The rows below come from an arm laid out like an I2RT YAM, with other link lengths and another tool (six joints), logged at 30 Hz.
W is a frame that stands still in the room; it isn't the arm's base.
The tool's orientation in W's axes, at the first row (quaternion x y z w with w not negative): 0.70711 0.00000 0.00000 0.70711
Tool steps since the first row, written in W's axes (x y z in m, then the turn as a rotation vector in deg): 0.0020 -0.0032 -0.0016 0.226 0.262 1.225; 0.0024 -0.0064 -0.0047 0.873 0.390 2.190; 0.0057 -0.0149 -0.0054 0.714 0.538 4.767; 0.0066 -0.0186 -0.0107 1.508 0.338 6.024; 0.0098 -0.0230 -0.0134 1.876 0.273 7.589; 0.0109 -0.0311 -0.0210 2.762 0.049 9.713; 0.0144 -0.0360 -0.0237 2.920 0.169 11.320; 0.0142 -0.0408 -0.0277 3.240 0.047 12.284; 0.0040 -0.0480 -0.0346 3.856 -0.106 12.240; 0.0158 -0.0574 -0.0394 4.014 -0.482 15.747
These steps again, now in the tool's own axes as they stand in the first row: 0.0020 -0.0016 0.0032 0.226 1.225 -0.262; 0.0024 -0.0047 0.0064 0.873 2.190 -0.390; 0.0057 -0.0054 0.0149 0.714 4.767 -0.538; 0.0066 -0.0107 0.0186 1.508 6.024 -0.338; 0.0098 -0.0134 0.0230 1.876 7.589 -0.273; 0.0109 -0.0210 0.0311 2.762 9.713 -0.049; 0.0144 -0.0237 0.0360 2.920 11.320 -0.169; 0.0142 -0.0277 0.0408 3.240 12.284 -0.047; 0.0040 -0.0346 0.0480 3.856 12.240 0.106; 0.0158 -0.0394 0.0574 4.014 15.747 0.482
